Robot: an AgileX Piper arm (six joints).
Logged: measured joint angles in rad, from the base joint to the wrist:
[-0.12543, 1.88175, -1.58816, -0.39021, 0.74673, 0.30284]
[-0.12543, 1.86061, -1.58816, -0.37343, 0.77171, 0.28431]
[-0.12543, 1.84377, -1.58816, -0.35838, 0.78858, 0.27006]
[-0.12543, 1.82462, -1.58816, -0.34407, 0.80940, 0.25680]
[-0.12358, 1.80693, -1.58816, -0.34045, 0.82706, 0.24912]
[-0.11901, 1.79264, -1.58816, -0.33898, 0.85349, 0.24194]
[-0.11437, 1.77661, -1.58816, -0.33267, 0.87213, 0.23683]
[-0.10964, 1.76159, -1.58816, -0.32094, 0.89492, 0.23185]
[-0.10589, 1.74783, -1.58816, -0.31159, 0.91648, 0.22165]
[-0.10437, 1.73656, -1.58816, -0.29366, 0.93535, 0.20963]
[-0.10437, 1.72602, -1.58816, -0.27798, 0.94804, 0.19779]
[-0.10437, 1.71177, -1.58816, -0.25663, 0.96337, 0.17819]
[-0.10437, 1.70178, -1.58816, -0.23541, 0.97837, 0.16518]
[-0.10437, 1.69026, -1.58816, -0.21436, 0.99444, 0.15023]
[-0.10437, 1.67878, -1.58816, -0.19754, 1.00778, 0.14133]
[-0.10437, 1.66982, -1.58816, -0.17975, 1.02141, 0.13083]
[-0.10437, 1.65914, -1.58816, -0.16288, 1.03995, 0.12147]
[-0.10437, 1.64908, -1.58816, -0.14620, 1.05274, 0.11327]
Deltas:
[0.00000, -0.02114, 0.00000, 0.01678, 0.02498, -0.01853]
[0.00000, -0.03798, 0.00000, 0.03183, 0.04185, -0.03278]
[0.00000, -0.05713, 0.00000, 0.04614, 0.06267, -0.04604]
[0.00185, -0.07482, 0.00000, 0.04976, 0.08033, -0.05372]
[0.00642, -0.08911, 0.00000, 0.05123, 0.10676, -0.06090]
[0.01106, -0.10514, 0.00000, 0.05754, 0.12540, -0.06601]
[0.01579, -0.12016, 0.00000, 0.06927, 0.14819, -0.07099]
[0.01954, -0.13392, 0.00000, 0.07862, 0.16975, -0.08119]
[0.02106, -0.14519, 0.00000, 0.09655, 0.18862, -0.09321]
[0.02106, -0.15573, 0.00000, 0.11223, 0.20131, -0.10505]
[0.02106, -0.16998, 0.00000, 0.13358, 0.21664, -0.12465]
[0.02106, -0.17997, 0.00000, 0.15480, 0.23164, -0.13766]
[0.02106, -0.19149, 0.00000, 0.17585, 0.24771, -0.15261]
[0.02106, -0.20297, 0.00000, 0.19267, 0.26105, -0.16151]
[0.02106, -0.21193, 0.00000, 0.21046, 0.27468, -0.17201]
[0.02106, -0.22261, 0.00000, 0.22733, 0.29322, -0.18137]
[0.02106, -0.23267, 0.00000, 0.24401, 0.30601, -0.18957]

